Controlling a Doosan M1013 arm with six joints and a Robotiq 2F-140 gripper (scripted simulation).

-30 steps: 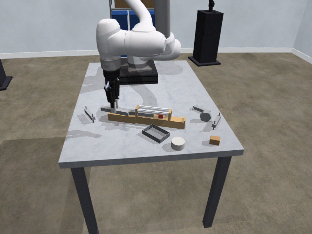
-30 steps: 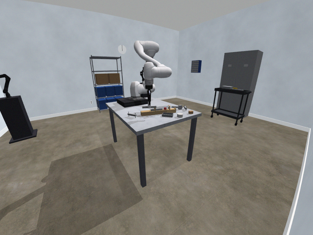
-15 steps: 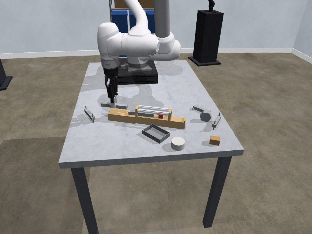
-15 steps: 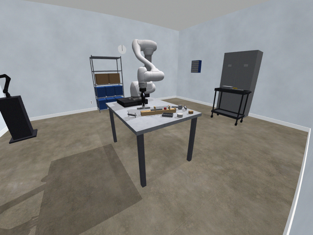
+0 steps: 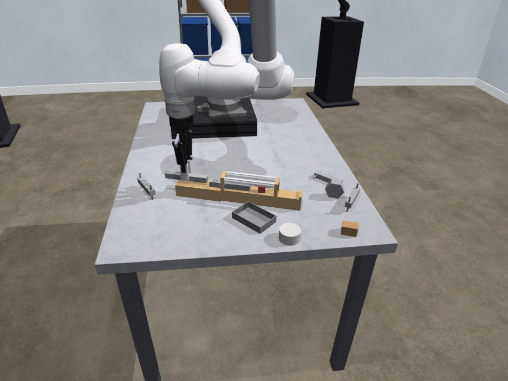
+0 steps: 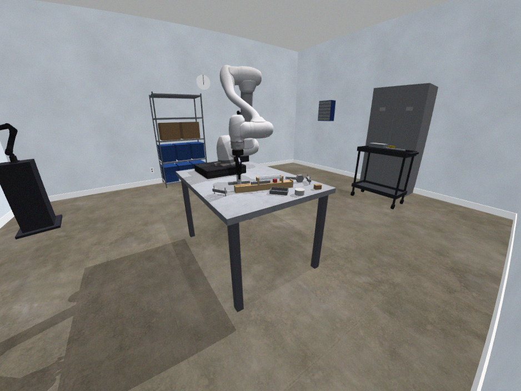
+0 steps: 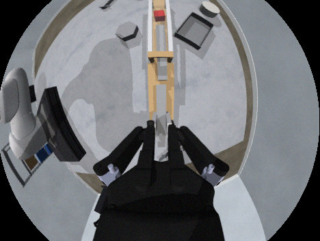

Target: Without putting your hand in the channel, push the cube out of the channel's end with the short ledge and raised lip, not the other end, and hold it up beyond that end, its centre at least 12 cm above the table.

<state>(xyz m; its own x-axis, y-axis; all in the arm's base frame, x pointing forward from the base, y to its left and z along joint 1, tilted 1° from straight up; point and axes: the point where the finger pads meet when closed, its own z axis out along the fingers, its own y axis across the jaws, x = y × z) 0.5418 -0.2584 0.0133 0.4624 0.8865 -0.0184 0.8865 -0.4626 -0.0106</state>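
Right now my hand is 20 cm to the right of the tan wooden channel, 10 cm short of it and 4 cm above it. The rest, counted from my hand: grey tray (21 cm ahead, 18 cm to the left, 9 cm below); then grey push rod (3 cm below); then red cube (24 cm to the left, 12 cm ahead, 4 cm below).
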